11 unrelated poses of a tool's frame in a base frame.
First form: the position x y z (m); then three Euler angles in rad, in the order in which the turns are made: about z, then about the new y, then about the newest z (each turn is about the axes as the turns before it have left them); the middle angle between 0 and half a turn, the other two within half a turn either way.
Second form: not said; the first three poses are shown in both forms.
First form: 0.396 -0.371 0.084 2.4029 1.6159 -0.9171
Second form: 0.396 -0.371 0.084 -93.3 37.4 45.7
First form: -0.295 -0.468 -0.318 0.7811 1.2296 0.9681
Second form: -0.295 -0.468 -0.318 66.7 32.3 121.8
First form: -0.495 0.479 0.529 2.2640 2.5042 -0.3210
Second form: -0.495 0.479 0.529 -166.8 34.4 -27.8
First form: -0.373 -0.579 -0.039 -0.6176 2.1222 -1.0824
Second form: -0.373 -0.579 -0.039 -124.9 23.6 -140.9
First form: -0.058 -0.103 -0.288 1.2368 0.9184 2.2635
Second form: -0.058 -0.103 -0.288 45.2 -30.5 -172.4
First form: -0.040 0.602 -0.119 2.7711 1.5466 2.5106
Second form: -0.040 0.602 -0.119 87.7 -53.8 -109.3
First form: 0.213 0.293 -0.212 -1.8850 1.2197 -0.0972
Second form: 0.213 0.293 -0.212 -14.8 69.2 -123.8
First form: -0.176 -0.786 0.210 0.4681 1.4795 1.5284
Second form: -0.176 -0.786 0.210 84.8 2.4 116.6
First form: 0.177 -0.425 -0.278 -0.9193 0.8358 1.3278
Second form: 0.177 -0.425 -0.278 47.0 10.3 27.9
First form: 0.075 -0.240 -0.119 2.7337 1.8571 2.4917
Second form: 0.075 -0.240 -0.119 115.9 -49.8 -133.8
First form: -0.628 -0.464 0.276 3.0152 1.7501 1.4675
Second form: -0.628 -0.464 0.276 100.3 5.8 -96.2
